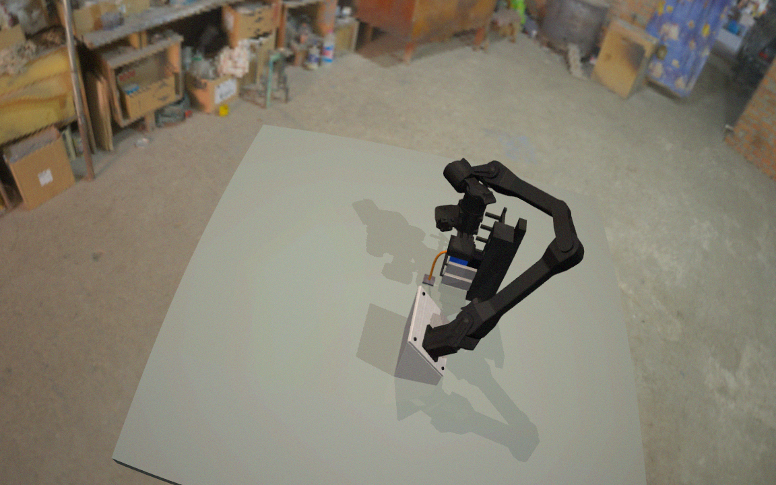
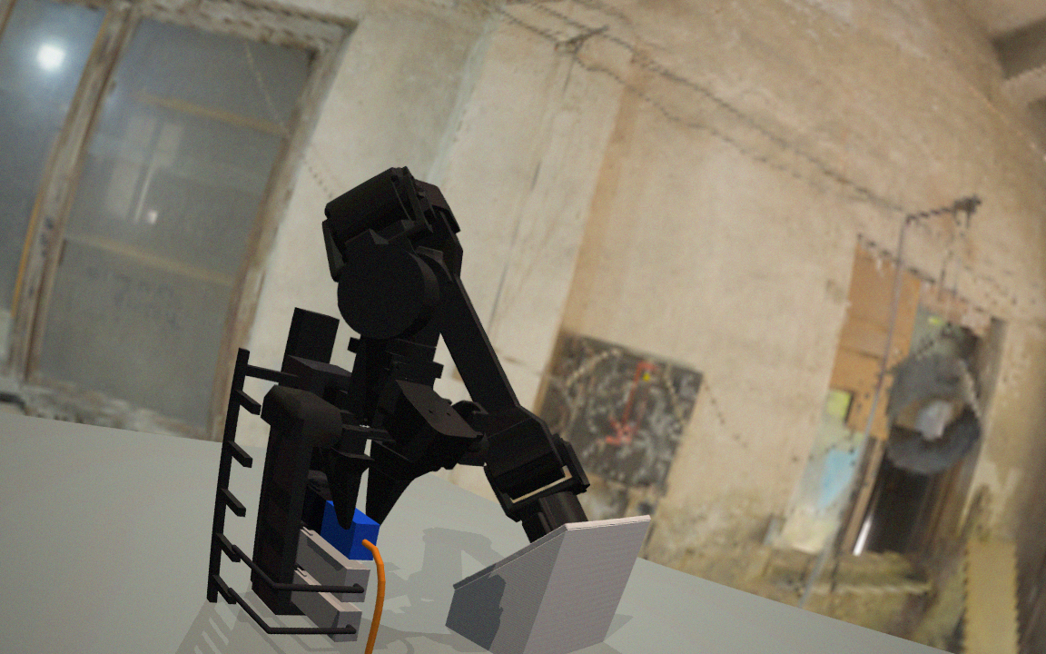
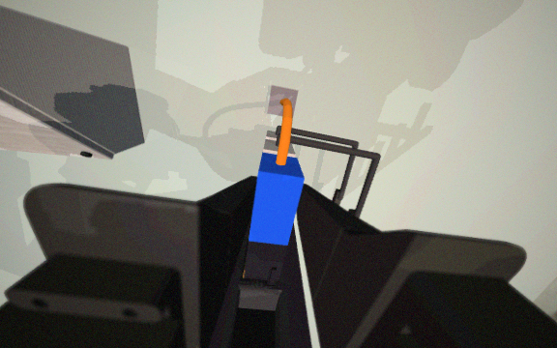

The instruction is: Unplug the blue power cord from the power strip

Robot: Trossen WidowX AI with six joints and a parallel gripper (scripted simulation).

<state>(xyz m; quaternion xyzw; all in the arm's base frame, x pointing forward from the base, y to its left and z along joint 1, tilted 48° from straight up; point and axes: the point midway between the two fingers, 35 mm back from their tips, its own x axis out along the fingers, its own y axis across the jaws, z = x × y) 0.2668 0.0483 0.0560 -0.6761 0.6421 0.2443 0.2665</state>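
The blue plug is 30 mm to the right of my gripper tip.
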